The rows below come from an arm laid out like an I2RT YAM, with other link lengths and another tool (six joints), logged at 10 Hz.
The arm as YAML. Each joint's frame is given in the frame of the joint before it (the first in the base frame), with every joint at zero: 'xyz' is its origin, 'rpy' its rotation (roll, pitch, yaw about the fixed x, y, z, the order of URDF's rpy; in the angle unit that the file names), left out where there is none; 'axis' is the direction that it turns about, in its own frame. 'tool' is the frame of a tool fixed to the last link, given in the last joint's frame.
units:
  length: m
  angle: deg
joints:
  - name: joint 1
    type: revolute
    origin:
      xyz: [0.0, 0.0, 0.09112]
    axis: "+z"
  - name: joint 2
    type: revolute
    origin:
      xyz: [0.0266, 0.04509, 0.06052]
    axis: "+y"
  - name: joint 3
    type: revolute
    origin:
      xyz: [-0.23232, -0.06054, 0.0]
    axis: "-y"
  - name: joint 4
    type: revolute
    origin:
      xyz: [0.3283, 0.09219, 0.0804]
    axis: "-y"
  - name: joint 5
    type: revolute
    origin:
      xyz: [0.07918, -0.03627, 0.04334]
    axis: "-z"
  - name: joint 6
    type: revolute
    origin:
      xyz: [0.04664, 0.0, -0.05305]
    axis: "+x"
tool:
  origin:
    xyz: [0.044, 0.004, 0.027]
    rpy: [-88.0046, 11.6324, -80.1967]
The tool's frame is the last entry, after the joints.
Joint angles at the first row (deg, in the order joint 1, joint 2, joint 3, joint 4, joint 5, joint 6):
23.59, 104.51, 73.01, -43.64, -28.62, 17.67
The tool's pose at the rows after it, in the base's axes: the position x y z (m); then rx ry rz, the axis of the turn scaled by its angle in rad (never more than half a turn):
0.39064, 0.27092, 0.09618, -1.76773, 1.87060, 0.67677
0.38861, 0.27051, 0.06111, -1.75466, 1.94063, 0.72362
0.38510, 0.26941, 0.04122, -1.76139, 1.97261, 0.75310
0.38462, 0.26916, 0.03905, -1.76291, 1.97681, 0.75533
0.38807, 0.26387, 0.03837, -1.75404, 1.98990, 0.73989
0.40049, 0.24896, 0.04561, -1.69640, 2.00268, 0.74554
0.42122, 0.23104, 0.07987, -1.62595, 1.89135, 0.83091
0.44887, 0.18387, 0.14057, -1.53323, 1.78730, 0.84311
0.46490, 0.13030, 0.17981, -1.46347, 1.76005, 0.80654
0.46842, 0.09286, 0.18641, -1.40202, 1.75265, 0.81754
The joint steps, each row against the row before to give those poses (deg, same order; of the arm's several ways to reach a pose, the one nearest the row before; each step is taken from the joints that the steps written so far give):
1.80, 3.52, -0.11, 2.78, 1.22, 2.43
0.04, 4.74, 0.03, 1.53, -0.52, 1.48
0.00, 2.67, -0.01, 0.39, -0.35, -0.02
0.00, 0.28, 0.01, 0.00, 0.02, -0.02
-0.68, 0.05, 0.00, 0.00, 0.55, -0.04
-2.51, -0.57, 0.41, -0.46, -1.18, -0.05
-4.33, -2.28, 1.99, -2.36, -7.15, -3.91
-7.58, -4.30, 3.89, -6.62, -6.34, -5.90
-7.28, -2.08, 3.61, -6.45, -2.75, -5.27
-5.12, 0.00, 0.67, -3.28, -2.87, -3.80

